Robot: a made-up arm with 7 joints.
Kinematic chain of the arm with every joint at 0, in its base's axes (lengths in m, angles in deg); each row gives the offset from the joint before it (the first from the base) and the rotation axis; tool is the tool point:
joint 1: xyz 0 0 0 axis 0 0.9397 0.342
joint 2: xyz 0 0 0 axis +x
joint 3: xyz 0 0 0 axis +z
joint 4: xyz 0.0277 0 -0.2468 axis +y
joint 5: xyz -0.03 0 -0.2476 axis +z
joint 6: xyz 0 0 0 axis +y
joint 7: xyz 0 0 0 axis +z
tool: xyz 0 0 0
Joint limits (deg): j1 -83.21..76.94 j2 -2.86..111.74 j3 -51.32..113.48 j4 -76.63..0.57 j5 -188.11..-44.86 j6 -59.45..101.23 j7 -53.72..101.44
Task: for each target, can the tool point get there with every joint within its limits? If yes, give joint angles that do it. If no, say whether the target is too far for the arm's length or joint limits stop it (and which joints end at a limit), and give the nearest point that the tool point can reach.
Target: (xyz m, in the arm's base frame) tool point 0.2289 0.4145 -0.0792
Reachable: yes | joints -20.14 85.91 -37.88 -43.95 -163.83 55.07 85.69
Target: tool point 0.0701 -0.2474 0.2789
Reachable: no: joint limits stop it (at a limit: joint 1, joint 2, joint 4) | nearest point 0.3030 -0.2653 0.1316 | short by 0.276 m
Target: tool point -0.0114 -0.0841 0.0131
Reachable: no: joint limits stop it (at a limit: joint 1, joint 2, joint 3, joint 4) | nearest point 0.2455 -0.3448 0.0186 | short by 0.366 m
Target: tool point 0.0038 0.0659 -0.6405
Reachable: no: too far | nearest point 0.0029 0.0509 -0.4951 | short by 0.146 m
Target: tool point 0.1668 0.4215 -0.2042
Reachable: yes | joints -27.22 57.46 99.96 -7.74 -76.04 43.55 -11.52
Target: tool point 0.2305 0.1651 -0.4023
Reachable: yes | joints -20.24 9.12 58.89 -30.51 -114.05 29.25 65.76
